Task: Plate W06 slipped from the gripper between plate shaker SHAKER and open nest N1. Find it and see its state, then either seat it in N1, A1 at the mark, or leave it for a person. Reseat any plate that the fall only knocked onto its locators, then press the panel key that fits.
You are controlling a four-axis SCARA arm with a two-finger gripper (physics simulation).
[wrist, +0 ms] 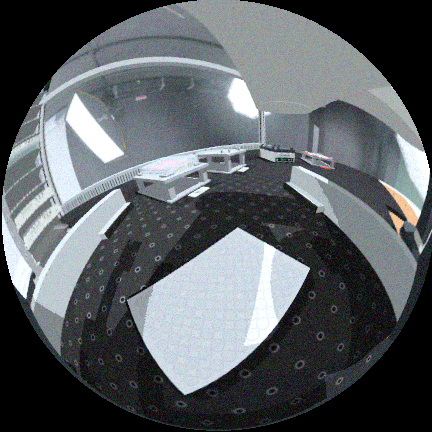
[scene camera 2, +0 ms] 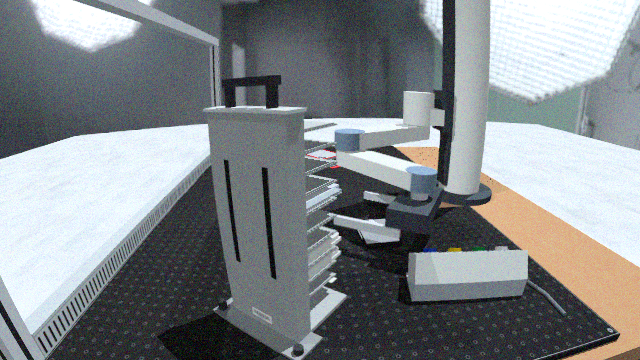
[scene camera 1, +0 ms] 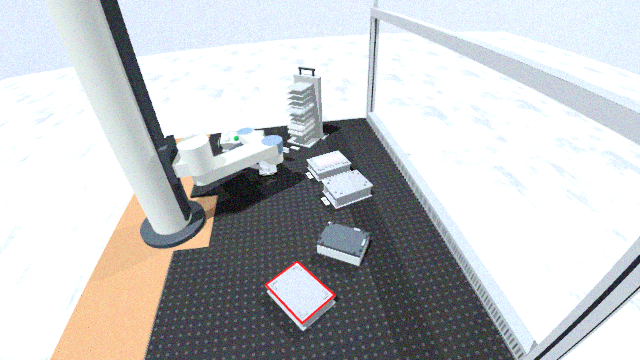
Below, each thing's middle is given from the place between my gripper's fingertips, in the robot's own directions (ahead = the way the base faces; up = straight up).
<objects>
Now: the shaker (scene camera 1: 347, 244) 180 mm ahead of my hand, 490 mm to the right of it and 30 mm below it.
</objects>
